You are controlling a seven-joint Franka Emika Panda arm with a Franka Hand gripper.
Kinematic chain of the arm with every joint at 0, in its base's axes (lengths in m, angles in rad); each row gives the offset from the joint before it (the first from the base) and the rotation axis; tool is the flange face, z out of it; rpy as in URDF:
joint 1: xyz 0 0 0.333 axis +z
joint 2: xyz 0 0 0 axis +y
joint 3: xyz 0 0 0.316 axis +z
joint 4: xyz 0.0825 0 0 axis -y
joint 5: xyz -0.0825 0 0.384 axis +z
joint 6: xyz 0 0 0 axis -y
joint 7: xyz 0.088 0 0 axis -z
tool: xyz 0 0 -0.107 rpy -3.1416 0 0
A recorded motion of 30 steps. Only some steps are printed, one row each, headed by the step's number.
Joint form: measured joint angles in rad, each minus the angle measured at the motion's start. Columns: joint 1, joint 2, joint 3, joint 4, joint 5, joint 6, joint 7.
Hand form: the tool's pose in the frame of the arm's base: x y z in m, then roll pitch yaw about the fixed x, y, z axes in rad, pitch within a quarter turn. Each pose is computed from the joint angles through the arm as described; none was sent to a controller.
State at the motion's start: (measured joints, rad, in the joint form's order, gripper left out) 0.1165 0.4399 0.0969 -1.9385 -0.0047 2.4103 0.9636
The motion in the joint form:
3: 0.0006 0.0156 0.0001 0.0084 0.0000 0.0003 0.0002
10: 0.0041 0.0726 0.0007 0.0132 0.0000 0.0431 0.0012
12: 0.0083 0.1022 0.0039 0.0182 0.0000 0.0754 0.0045
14: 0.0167 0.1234 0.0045 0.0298 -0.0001 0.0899 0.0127
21: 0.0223 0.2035 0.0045 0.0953 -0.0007 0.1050 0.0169
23: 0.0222 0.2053 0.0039 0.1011 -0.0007 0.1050 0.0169
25: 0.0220 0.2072 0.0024 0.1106 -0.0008 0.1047 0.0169
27: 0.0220 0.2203 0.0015 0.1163 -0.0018 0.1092 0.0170
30: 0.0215 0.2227 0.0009 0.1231 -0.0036 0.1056 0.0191
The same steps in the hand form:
3: 0.6136 0.1305 0.2542 -3.0970 0.0170 -0.7563
10: 0.6138 0.1334 0.2244 -3.1015 0.0266 -0.7554
12: 0.6145 0.1383 0.2108 -3.0926 0.0258 -0.7532
14: 0.6162 0.1444 0.2034 -3.0875 0.0251 -0.7536
21: 0.6287 0.1502 0.1795 -3.0835 0.0303 -0.7562
23: 0.6306 0.1501 0.1806 -3.0803 0.0279 -0.7571
25: 0.6338 0.1495 0.1830 -3.0748 0.0231 -0.7588
27: 0.6344 0.1491 0.1771 -3.0773 0.0247 -0.7595
30: 0.6362 0.1487 0.1779 -3.0773 0.0232 -0.7613

